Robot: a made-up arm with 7 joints. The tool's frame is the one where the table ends.
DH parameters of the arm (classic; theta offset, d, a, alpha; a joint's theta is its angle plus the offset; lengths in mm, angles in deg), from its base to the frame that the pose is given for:
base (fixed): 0 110 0 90
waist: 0 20 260 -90
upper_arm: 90 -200 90 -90
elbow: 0 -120 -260 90
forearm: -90 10 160 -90
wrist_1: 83.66 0 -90.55 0
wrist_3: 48.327 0 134.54 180
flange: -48.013 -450 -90 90
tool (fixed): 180 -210 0 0
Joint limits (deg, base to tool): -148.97..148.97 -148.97..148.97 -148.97..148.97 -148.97..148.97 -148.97..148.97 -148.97..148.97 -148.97..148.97
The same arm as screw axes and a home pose.
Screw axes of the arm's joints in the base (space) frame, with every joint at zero. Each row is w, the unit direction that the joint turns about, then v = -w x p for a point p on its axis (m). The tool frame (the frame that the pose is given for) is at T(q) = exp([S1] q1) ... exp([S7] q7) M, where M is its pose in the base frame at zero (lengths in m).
S1 = (0, -1, 0, 0.11, 0, 0)
S2 = (0, 0, 1, -0.02, -0.26, 0)
S3 = (-1, 0, 0, 0, 0.09, 0.07)
S4 = (0, 0, 1, -0.19, -0.38, 0)
S5 = (0, 1, 0, 0.08, 0, 0.54)
S6 = (0, 1, 0, -0.01, 0, 0.53)
S7 = (0, -1, 0, -0.09, 0, -0.44)
M: xyz 0.53 0.26 -0.3 (m) quaternion w x y z 1 0 0 0
Joint limits (deg, base to tool): -148.97..148.97 -148.97..148.97 -148.97..148.97 -148.97..148.97 -148.97..148.97 -148.97..148.97 -148.97..148.97

